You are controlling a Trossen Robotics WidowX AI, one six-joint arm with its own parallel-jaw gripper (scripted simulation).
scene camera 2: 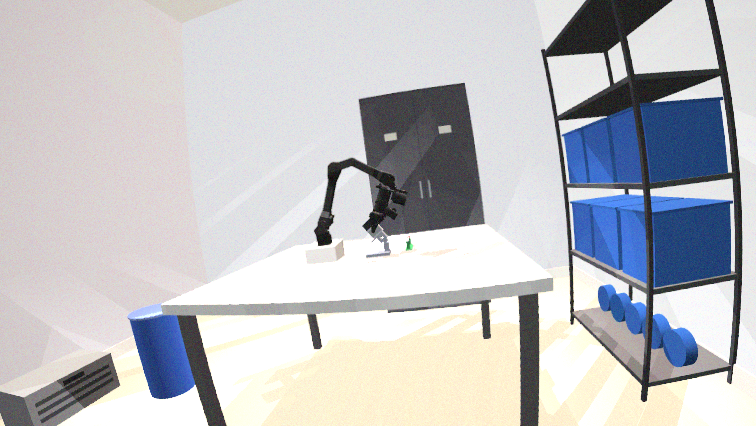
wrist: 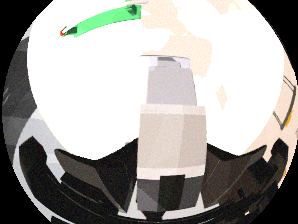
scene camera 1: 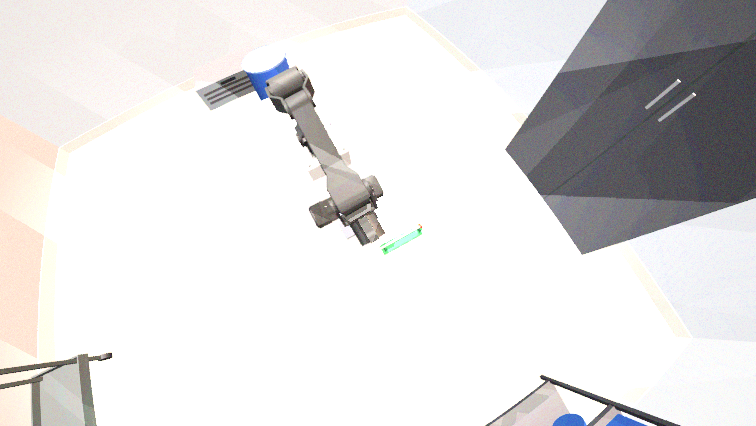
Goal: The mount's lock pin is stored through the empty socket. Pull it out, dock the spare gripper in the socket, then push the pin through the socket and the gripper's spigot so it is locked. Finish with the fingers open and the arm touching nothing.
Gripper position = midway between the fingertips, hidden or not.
Observation:
I see my gripper (scene camera 1: 344,203) and a spare gripper (wrist: 171,151).
My gripper shows as well in the wrist view (wrist: 167,139).

